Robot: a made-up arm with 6 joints.
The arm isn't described. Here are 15 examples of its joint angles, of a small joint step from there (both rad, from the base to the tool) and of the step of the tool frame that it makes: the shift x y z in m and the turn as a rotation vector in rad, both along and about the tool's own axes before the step.
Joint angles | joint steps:
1: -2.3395 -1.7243 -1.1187 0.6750 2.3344 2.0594 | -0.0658 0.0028 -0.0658 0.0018 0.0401 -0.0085
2: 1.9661 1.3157 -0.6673 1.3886 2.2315 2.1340 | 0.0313 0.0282 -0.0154 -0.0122 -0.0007 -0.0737
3: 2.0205 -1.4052 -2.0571 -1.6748 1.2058 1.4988 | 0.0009 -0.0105 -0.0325 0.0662 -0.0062 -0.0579
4: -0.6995 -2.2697 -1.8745 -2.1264 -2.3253 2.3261 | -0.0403 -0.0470 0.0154 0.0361 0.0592 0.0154
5: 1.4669 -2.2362 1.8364 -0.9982 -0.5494 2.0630 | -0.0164 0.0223 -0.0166 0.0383 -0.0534 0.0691
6: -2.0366 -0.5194 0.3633 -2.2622 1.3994 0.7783 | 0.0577 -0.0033 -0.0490 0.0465 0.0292 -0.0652
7: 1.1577 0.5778 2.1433 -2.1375 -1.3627 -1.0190 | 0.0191 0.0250 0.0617 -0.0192 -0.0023 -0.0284
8: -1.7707 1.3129 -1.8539 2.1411 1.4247 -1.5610 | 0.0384 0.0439 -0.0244 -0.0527 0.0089 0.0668
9: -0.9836 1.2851 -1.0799 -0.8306 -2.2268 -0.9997 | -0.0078 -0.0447 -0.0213 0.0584 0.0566 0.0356
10: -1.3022 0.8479 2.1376 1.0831 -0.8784 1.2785 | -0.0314 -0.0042 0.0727 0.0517 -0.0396 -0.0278
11: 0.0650 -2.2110 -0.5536 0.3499 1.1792 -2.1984 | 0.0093 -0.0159 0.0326 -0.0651 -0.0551 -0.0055
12: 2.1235 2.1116 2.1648 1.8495 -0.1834 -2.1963 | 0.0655 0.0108 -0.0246 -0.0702 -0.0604 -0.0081
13: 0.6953 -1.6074 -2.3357 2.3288 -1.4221 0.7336 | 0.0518 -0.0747 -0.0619 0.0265 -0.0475 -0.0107
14: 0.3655 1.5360 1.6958 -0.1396 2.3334 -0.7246 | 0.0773 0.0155 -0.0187 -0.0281 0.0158 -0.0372
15: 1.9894 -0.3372 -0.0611 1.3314 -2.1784 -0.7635 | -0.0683 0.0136 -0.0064 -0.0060 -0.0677 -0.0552
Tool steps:
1: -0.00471 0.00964 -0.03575 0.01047 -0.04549 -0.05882
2: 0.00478 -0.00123 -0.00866 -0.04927 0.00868 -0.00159
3: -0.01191 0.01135 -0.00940 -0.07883 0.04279 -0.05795
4: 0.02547 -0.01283 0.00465 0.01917 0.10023 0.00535
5: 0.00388 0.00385 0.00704 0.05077 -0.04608 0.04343
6: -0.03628 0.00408 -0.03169 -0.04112 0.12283 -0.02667
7: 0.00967 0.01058 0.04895 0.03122 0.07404 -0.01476
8: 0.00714 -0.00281 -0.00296 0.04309 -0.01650 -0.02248
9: -0.01498 -0.02088 0.02413 0.10175 -0.09540 0.04612
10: 0.01859 0.02415 -0.00872 -0.10061 0.00793 0.05276
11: 0.03326 -0.00547 0.01258 0.03801 0.07374 -0.02211
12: 0.02494 -0.01579 0.06275 0.09943 0.09002 0.02589
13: -0.00932 -0.05522 0.03097 -0.13249 -0.06170 -0.10276
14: -0.01433 0.02065 -0.01900 -0.11190 -0.07005 -0.03308
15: -0.01021 0.01637 -0.05871 -0.11831 0.07512 -0.01934
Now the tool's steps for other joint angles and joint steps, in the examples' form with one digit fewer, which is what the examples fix.
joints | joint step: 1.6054 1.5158 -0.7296 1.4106 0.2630 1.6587 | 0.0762 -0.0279 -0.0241 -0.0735 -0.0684 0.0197
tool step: -0.0502 -0.0115 0.0079 0.0468 -0.1325 -0.0233
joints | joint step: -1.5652 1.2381 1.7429 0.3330 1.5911 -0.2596 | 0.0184 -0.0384 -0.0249 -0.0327 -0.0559 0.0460
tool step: 0.0176 0.0130 -0.0089 -0.0127 -0.0313 -0.0887
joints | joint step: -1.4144 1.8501 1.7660 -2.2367 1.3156 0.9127 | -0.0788 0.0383 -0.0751 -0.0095 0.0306 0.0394
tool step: -0.0297 -0.0410 -0.0194 0.0206 0.0999 0.0013
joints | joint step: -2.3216 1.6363 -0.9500 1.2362 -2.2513 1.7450 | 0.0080 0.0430 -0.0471 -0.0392 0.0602 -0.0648
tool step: -0.0038 0.0038 0.0112 -0.0874 0.0506 -0.0317
